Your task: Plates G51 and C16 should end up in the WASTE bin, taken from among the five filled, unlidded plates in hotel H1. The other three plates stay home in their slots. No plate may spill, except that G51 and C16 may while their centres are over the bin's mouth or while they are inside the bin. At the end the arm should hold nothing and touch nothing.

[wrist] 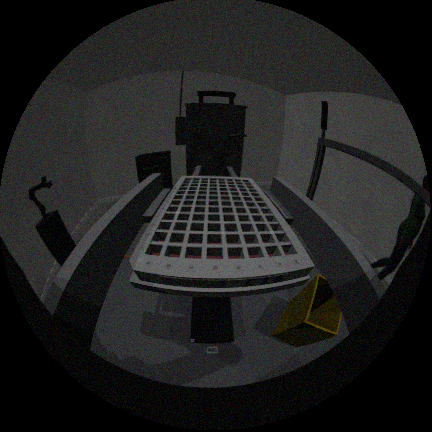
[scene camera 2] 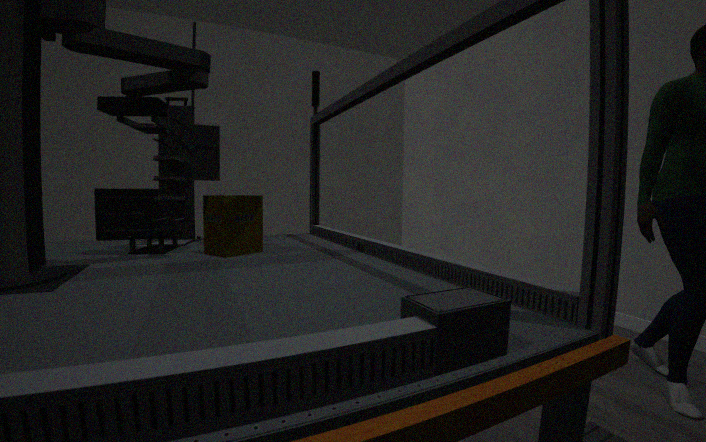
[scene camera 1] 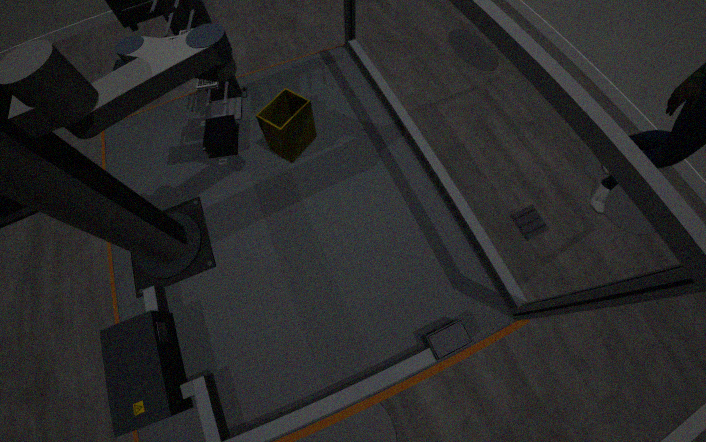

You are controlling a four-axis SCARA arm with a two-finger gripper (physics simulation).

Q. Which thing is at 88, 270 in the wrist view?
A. My gripper.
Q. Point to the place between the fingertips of my gripper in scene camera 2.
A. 154, 126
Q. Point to a hotel H1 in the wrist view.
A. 213, 150
